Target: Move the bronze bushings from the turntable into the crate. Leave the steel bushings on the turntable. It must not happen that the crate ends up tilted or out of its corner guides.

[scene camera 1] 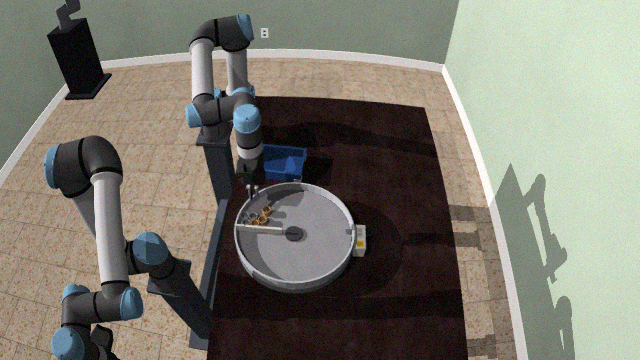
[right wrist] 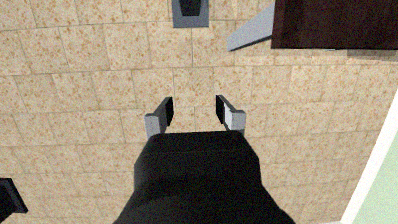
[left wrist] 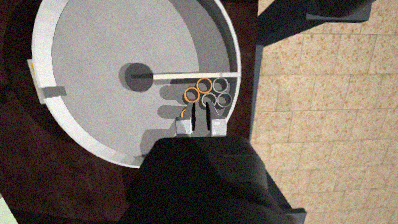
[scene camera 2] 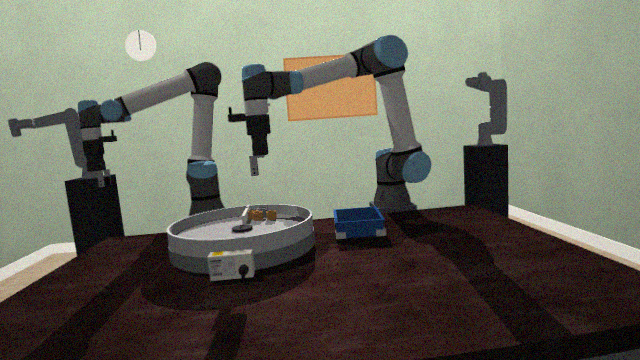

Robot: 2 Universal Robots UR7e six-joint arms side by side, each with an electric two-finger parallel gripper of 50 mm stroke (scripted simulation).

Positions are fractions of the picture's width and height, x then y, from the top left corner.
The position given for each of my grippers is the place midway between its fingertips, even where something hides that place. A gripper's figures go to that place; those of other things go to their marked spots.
Labels:
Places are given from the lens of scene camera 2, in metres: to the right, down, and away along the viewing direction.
my right gripper (scene camera 2: 0.16, 0.52): -0.88, 0.02, 1.51
blue crate (scene camera 2: 0.56, 0.62): 0.11, 0.13, 1.12

